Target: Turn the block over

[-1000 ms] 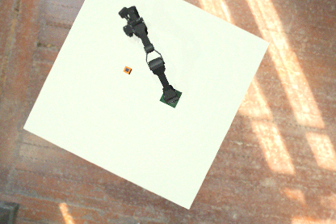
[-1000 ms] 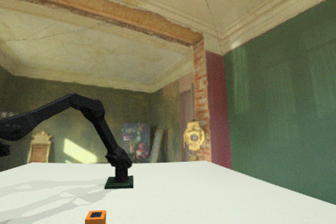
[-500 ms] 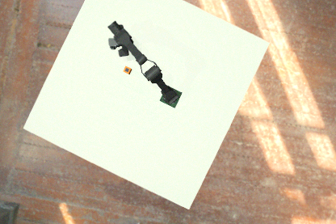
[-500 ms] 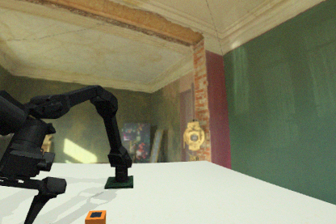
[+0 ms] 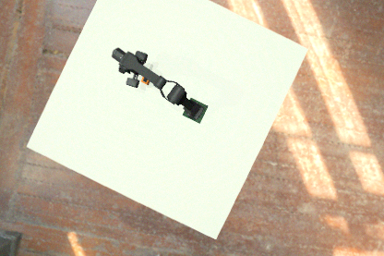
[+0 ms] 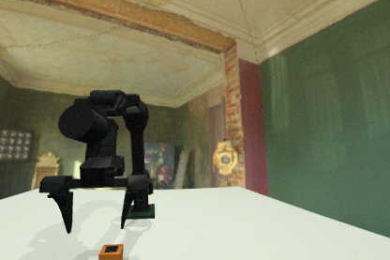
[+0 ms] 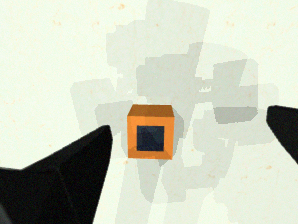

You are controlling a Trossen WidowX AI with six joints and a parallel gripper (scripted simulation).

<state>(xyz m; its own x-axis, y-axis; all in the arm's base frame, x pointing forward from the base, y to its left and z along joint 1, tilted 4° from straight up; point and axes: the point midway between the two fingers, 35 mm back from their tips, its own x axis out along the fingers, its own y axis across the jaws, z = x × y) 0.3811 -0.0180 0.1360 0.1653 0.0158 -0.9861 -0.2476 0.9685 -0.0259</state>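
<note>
Right now my gripper tip is 60 mm above the orange block, 40 mm past it and 20 mm to the right of it.
</note>
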